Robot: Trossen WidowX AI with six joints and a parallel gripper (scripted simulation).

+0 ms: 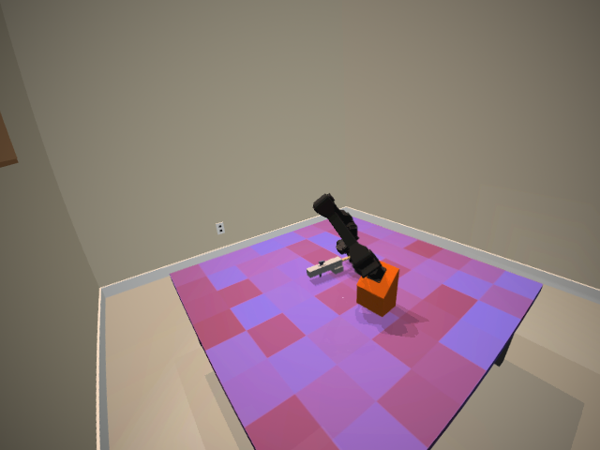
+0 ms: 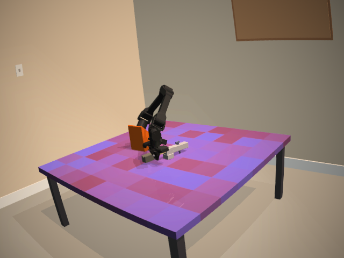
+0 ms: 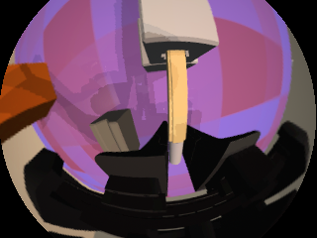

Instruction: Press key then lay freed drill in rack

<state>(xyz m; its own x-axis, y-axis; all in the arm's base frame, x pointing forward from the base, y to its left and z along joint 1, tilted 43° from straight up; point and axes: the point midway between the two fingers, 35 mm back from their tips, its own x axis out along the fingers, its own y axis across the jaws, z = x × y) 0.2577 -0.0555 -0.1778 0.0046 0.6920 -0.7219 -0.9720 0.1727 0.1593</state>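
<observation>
The drill lies 1 cm ahead of my gripper tip, 4 cm to the left of it and 3 cm above it. Also, from my gripper tip: grey rack block (7 cm behind); dark key (4 cm ahead, 17 cm to the left, 4 cm above); fixture block (4 cm ahead, 15 cm to the left, 2 cm above).
</observation>
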